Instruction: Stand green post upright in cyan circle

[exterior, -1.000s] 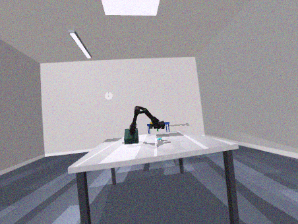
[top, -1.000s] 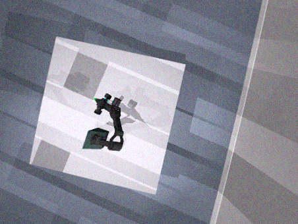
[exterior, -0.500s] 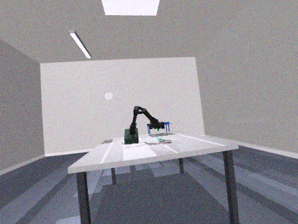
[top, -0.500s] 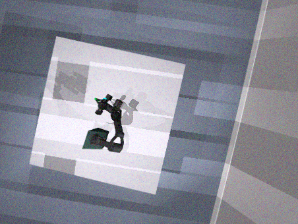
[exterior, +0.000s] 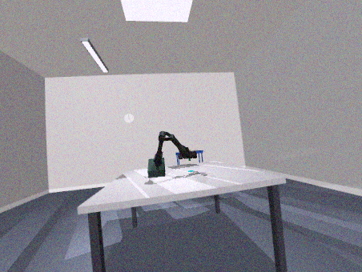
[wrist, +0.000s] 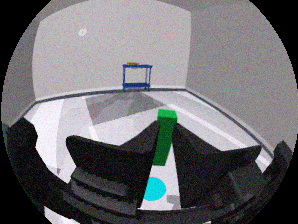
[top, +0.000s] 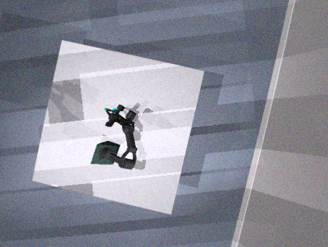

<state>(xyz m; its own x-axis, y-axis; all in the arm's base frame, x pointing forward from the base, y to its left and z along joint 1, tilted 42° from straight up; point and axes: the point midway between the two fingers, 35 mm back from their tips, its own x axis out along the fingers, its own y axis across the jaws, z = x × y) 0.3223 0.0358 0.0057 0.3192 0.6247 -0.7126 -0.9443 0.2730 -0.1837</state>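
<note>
The cyan circle lies 16 cm below my gripper tip. Also, from my gripper tip: green post 2 cm below.
</note>
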